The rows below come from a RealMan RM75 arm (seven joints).
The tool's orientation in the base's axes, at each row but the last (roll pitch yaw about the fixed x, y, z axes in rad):
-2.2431, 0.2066, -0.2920
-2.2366, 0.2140, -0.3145
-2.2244, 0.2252, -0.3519
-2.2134, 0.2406, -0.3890
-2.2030, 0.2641, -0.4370
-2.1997, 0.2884, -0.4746
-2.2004, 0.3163, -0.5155
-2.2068, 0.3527, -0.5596
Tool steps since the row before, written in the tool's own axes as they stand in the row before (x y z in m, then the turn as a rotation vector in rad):
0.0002, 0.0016, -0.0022, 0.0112, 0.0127, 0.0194
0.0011, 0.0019, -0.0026, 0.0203, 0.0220, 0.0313
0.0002, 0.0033, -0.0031, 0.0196, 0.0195, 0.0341
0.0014, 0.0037, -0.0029, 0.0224, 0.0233, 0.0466
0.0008, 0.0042, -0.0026, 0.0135, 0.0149, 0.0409
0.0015, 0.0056, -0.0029, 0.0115, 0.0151, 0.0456
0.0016, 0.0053, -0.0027, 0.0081, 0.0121, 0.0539
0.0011, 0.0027, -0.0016, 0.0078, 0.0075, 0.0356
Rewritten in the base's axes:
-0.0006, -0.0027, 0.0001, 0.0083, 0.0051, -0.0238
0.0000, -0.0034, -0.0001, 0.0149, 0.0068, -0.0401
-0.0015, -0.0042, -0.0008, 0.0156, 0.0105, -0.0397
-0.0007, -0.0046, -0.0015, 0.0187, 0.0176, -0.0506
-0.0017, -0.0043, -0.0020, 0.0135, 0.0204, -0.0385
-0.0020, -0.0053, -0.0031, 0.0127, 0.0249, -0.0407
-0.0020, -0.0050, -0.0031, 0.0134, 0.0343, -0.0420
-0.0010, -0.0028, -0.0015, 0.0111, 0.0216, -0.0282

